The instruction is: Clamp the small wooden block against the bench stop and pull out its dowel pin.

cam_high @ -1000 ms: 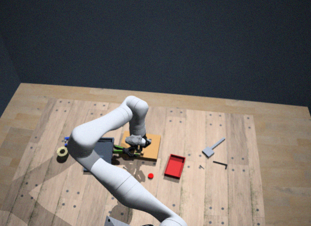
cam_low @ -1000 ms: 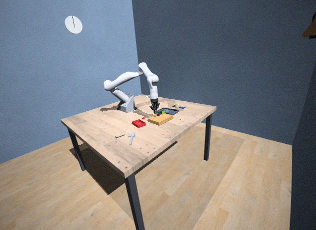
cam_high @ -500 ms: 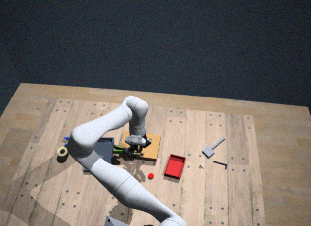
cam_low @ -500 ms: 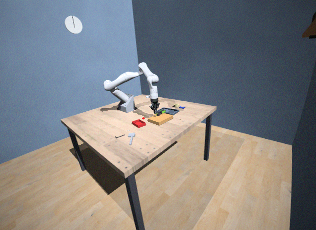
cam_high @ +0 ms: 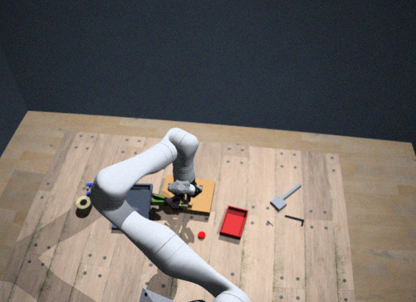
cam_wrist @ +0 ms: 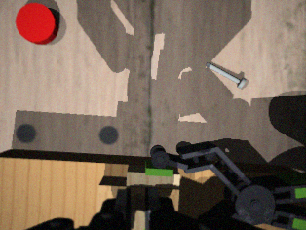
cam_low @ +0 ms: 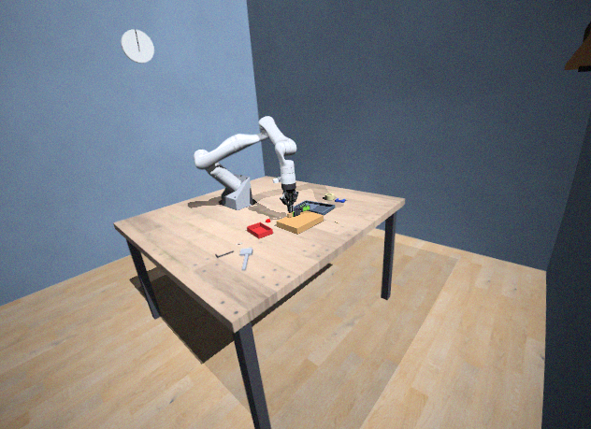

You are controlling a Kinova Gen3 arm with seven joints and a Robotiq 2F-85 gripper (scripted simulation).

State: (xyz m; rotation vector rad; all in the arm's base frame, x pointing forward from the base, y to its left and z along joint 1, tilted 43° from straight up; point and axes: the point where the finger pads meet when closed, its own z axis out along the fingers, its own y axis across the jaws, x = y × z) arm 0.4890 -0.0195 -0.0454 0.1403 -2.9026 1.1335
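Now: the dowel pin 20 mm below my hand. Also, from my hand: bench board (60 mm ahead, 50 mm below, 10 mm to the left); then wooden block (40 mm below); then red disc (100 mm behind, 80 mm to the right, 70 mm below).
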